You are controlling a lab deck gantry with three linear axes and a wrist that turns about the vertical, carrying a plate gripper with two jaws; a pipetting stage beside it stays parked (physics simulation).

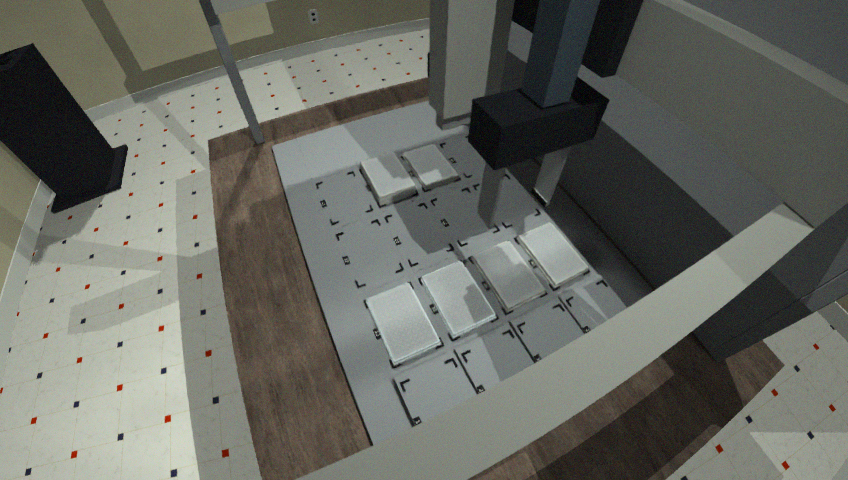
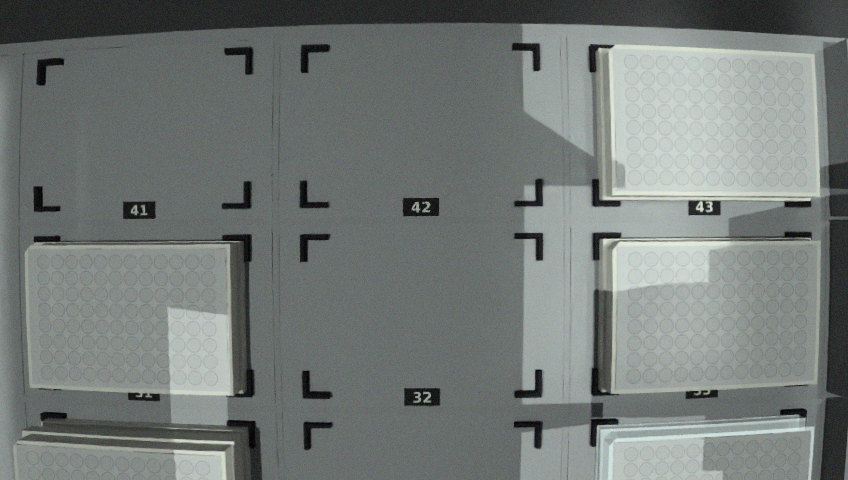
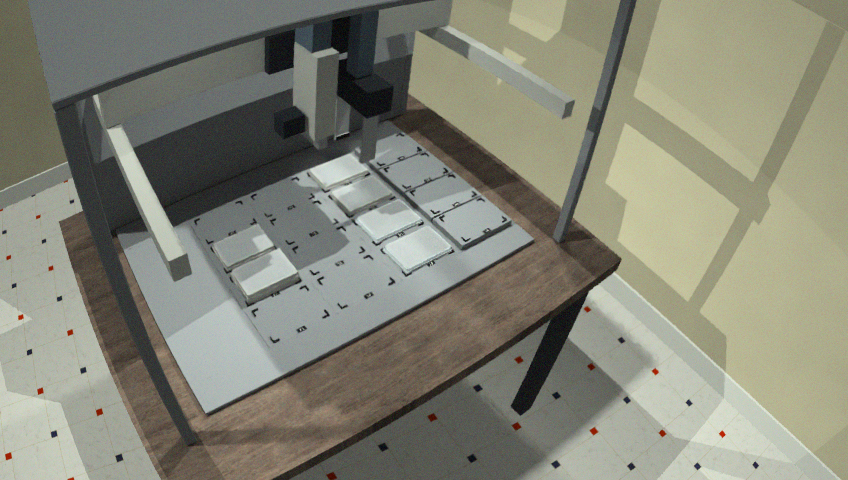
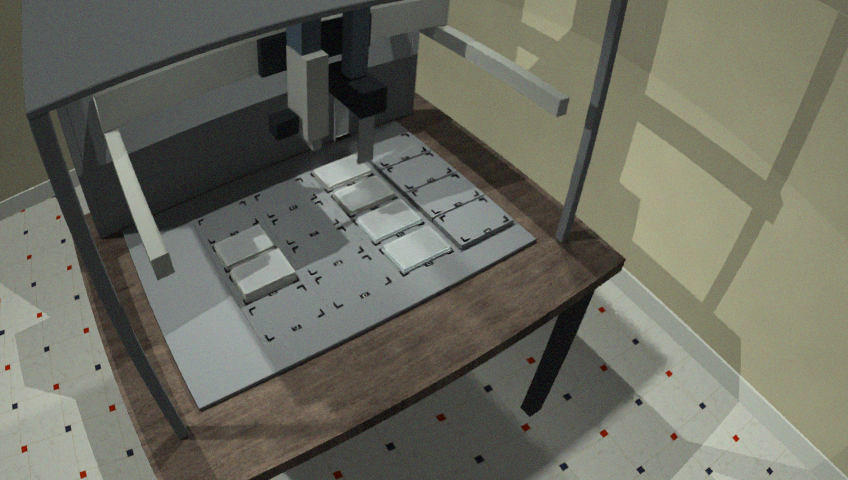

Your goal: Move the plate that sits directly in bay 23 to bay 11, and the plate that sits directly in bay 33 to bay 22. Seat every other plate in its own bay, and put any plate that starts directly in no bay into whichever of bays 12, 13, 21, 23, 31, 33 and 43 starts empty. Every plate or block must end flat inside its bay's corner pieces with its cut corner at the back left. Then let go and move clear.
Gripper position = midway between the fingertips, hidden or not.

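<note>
My gripper (image 1: 513, 208) is visible, also at (image 3: 354, 148) and (image 4: 353, 149). A thick white stack appears at (image 3: 265, 273), (image 1: 388, 178) and (image 4: 271, 269); a grey rear wall at (image 1: 667, 197), (image 3: 189, 145) and (image 4: 184, 150). Image 1 contains a clear-edged plate (image 1: 462, 306), a clear-edged plate (image 1: 404, 327) and a bay 23 (image 1: 479, 331). Image 3 contains a bay 11 (image 3: 279, 318) and a bay 12 (image 3: 347, 285).
</note>
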